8 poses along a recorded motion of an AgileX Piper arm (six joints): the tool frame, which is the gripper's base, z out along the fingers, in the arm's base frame.
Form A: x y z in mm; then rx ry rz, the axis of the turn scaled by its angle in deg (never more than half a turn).
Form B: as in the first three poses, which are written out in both.
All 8 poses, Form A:
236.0, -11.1, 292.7, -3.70, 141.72, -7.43
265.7, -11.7, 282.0, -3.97, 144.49, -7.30
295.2, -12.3, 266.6, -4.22, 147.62, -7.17
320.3, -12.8, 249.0, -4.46, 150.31, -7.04
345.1, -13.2, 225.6, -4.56, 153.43, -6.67
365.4, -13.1, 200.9, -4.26, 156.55, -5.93
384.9, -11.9, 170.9, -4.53, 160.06, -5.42
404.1, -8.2, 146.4, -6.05, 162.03, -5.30
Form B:
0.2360, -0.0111, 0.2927, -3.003, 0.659, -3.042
0.2657, -0.0117, 0.2820, -3.010, 0.611, -3.045
0.2952, -0.0123, 0.2666, -3.018, 0.557, -3.049
0.3203, -0.0128, 0.2490, -3.025, 0.510, -3.052
0.3451, -0.0132, 0.2256, -3.035, 0.457, -3.057
0.3654, -0.0131, 0.2009, -3.051, 0.404, -3.069
0.3849, -0.0119, 0.1709, -3.062, 0.343, -3.071
0.4041, -0.0082, 0.1464, -3.063, 0.307, -3.055

